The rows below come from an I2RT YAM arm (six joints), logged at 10 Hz.
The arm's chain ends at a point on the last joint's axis. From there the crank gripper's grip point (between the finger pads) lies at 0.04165 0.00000 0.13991 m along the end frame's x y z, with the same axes.
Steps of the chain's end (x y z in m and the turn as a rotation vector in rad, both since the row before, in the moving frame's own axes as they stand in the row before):
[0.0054 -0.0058 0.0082 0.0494 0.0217 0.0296]
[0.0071 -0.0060 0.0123 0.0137 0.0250 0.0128]
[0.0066 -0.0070 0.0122 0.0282 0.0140 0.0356]
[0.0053 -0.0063 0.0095 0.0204 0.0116 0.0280]
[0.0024 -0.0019 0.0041 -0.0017 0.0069 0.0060]
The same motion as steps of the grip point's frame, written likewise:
[0.0085 -0.0114 0.0071 0.0494 0.0217 0.0296]
[0.0106 -0.0074 0.0112 0.0137 0.0250 0.0128]
[0.0086 -0.0094 0.0116 0.0282 0.0140 0.0356]
[0.0069 -0.0080 0.0090 0.0204 0.0116 0.0280]
[0.0034 -0.0014 0.0038 -0.0017 0.0069 0.0060]

